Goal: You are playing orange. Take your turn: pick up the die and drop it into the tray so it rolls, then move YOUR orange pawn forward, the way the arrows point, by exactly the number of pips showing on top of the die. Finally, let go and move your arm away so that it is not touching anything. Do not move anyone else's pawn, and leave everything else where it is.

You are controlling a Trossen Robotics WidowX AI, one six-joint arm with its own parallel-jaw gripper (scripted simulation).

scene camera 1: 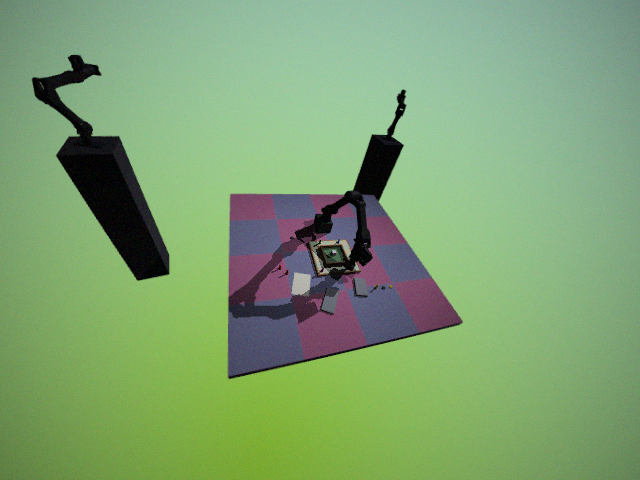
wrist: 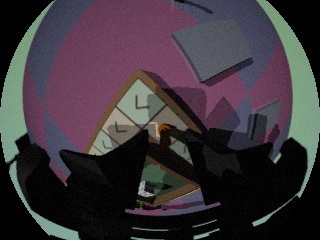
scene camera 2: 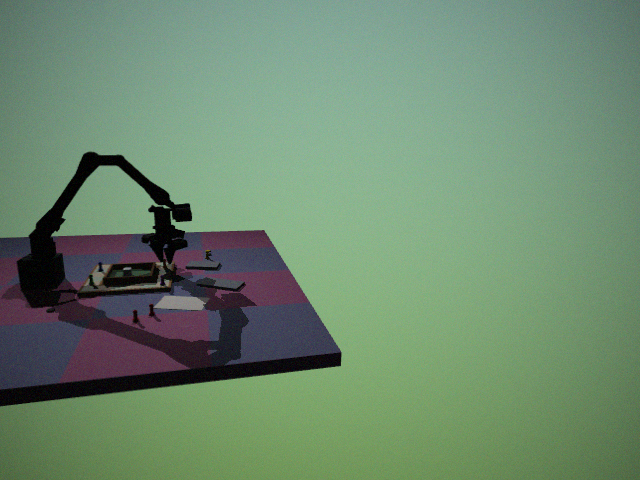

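Note:
I can see my gripper (scene camera 2: 165, 262), and there's a view of the gripper (wrist: 167, 132) from the wrist as well.

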